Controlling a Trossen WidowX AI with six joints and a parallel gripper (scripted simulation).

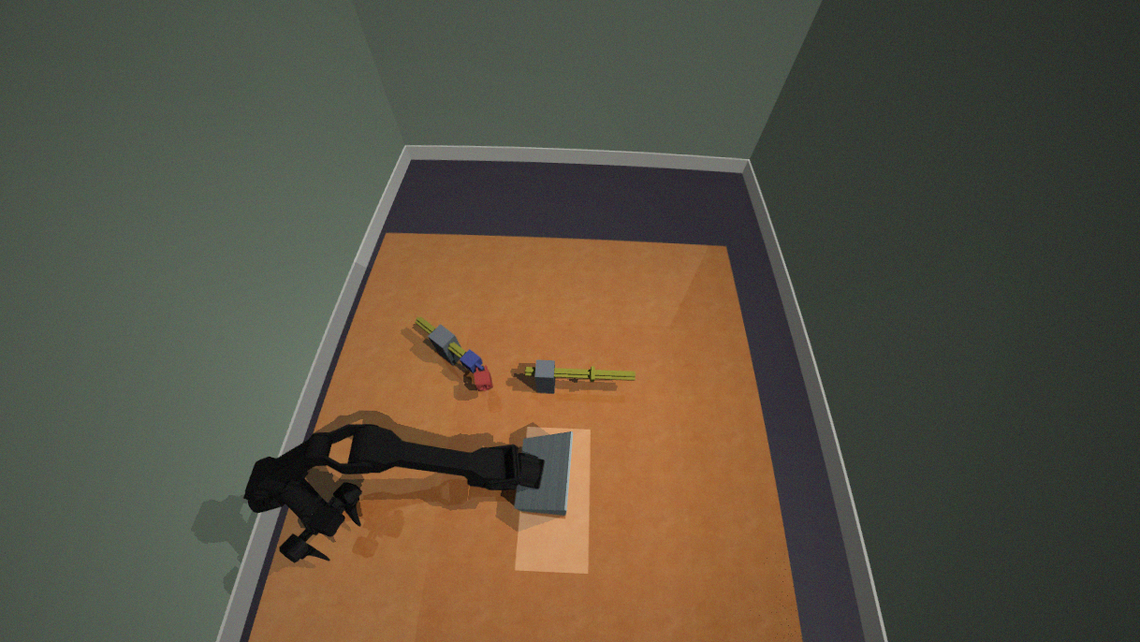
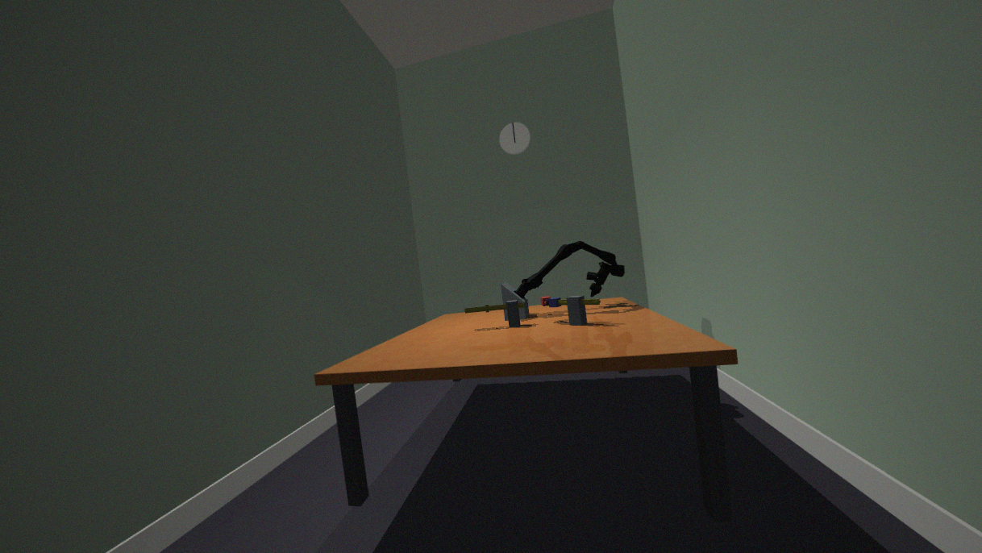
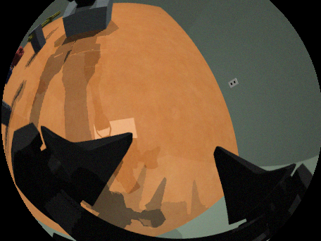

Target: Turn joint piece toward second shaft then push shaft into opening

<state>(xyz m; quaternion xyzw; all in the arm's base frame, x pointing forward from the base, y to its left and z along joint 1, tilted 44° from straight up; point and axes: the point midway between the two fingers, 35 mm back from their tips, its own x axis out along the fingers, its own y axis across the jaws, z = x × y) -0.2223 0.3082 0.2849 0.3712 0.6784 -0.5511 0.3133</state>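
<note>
Now: gripper tip 450 mm short of the red joint piece, 220 mm to the left of it and 30 mm below it.
</note>
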